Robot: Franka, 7 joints.
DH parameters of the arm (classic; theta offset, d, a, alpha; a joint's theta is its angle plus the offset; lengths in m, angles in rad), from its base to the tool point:
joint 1: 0 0.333 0 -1.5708
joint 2: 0 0 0 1.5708
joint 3: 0 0.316 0.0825 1.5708
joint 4: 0 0 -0.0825 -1.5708
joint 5: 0 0.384 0 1.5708
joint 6: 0 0 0.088 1.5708
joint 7: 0 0.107 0 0
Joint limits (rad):
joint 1: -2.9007..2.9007
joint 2: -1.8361..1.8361
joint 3: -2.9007..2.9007
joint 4: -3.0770..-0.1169
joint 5: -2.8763..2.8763
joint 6: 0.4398..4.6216
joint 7: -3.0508..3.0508
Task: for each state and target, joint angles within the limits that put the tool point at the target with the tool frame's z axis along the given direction. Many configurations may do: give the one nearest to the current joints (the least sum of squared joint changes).
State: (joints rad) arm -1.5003 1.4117 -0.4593 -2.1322 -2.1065 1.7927 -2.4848
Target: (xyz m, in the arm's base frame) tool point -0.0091 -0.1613 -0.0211 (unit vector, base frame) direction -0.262 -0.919 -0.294
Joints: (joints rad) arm -0.9368 1.0547 -0.0333 -2.8381 -2.2951 1.3927 -2.4848
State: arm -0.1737 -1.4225 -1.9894 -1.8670 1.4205 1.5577 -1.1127
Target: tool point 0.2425 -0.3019 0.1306 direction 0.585 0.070 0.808
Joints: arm 0.6168 -1.5280 -2.2245 -2.4281 1.0036 1.7528 -1.1127
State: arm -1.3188 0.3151 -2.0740 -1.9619 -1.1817 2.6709 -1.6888
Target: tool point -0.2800 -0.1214 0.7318 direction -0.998 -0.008 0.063
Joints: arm -0.8121 1.0079 -2.7835 -2.1820 -1.7064 3.7149 -1.6888
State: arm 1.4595 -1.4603 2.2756 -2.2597 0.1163 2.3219 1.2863
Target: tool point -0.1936 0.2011 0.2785 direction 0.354 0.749 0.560
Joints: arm 1.6846 -1.8361 2.1479 -3.0759 -0.0974 2.4778 1.2863
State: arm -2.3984 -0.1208 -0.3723 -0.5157 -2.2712 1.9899 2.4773
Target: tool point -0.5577 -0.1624 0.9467 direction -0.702 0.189 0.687
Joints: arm -2.8271 0.4109 -0.2070 -0.5278 -1.9439 2.7794 2.4773
